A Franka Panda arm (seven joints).
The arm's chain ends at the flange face. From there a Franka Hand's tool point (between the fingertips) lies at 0.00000 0.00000 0.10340 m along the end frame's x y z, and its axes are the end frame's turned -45 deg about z.
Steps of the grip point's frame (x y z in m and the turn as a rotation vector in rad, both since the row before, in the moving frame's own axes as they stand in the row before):
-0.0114, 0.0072, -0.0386, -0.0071, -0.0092, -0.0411
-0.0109, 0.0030, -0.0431, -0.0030, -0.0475, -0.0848
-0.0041, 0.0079, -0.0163, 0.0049, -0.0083, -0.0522
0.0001, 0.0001, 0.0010, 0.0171, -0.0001, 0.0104
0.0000, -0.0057, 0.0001, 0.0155, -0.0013, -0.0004
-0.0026, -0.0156, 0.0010, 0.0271, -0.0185, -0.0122
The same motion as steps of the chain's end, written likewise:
-0.0028, 0.0120, -0.0386, -0.0115, -0.0015, -0.0411
-0.0025, 0.0060, -0.0430, -0.0357, -0.0315, -0.0848
0.0036, 0.0082, -0.0163, -0.0024, -0.0093, -0.0522
0.0014, 0.0012, 0.0010, 0.0120, -0.0122, 0.0104
-0.0028, -0.0030, 0.0001, 0.0100, -0.0119, -0.0004
-0.0095, -0.0086, 0.0011, 0.0061, -0.0322, -0.0122

